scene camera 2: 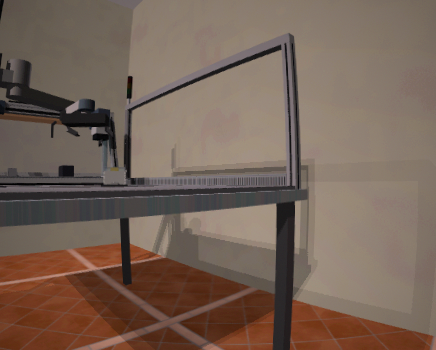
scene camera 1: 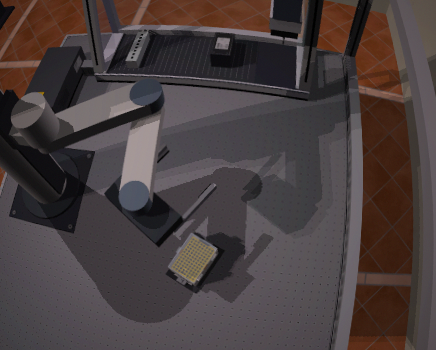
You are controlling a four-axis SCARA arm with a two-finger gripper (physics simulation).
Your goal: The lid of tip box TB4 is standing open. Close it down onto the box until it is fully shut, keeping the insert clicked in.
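Frame: origin at the arm's base, x ahead, y left, z up, level; centimetres.
Seen in the pictures: gripper, fingertip midpoint: (scene camera 2: pixel 94 134) (scene camera 1: pixel 189 165); arm's base, link origin: (scene camera 1: pixel 51 186).
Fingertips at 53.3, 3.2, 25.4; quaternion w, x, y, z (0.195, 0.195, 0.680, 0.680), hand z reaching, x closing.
Note:
Pixels of each thing's middle, then the offset from my fingertips to it, as dx, dy, dz. "spot": a spot on its surface instead.
- Tip box TB4, body centre: (scene camera 1: pixel 193 260) (scene camera 2: pixel 114 177) +2.6, -19.6, -20.2
- pale block with holes, surface spot: (scene camera 1: pixel 137 49) spot: -32.0, +51.3, -14.7
- dark block, surface spot: (scene camera 1: pixel 222 46) spot: -0.1, +52.6, -12.1
- dark cabinet, surface spot: (scene camera 1: pixel 56 75) spot: -61.7, +36.4, -12.6
Tip box TB4 (scene camera 1: pixel 194 260) (scene camera 2: pixel 114 176) sits on the table, turned at an angle, with a pale rim and a grid of yellow dots facing up in scene camera 1. In scene camera 2 it is a low pale block with a yellow patch near its top. No lid panel stands out above it; whether the lid is down or hidden I cannot tell. The insert looks level. My gripper (scene camera 1: pixel 191 168) (scene camera 2: pixel 63 131) is open and empty, its fingers wide apart. It is up and left of the box in scene camera 1, and well above table height in scene camera 2.
A raised dark platform (scene camera 1: pixel 172 78) at the back holds a pale block with holes (scene camera 1: pixel 137 49) and a dark block (scene camera 1: pixel 222 46) (scene camera 2: pixel 66 170). A dark cabinet (scene camera 1: pixel 56 75) stands at the left back. A metal frame (scene camera 2: pixel 291 115) rises from the table's edge.

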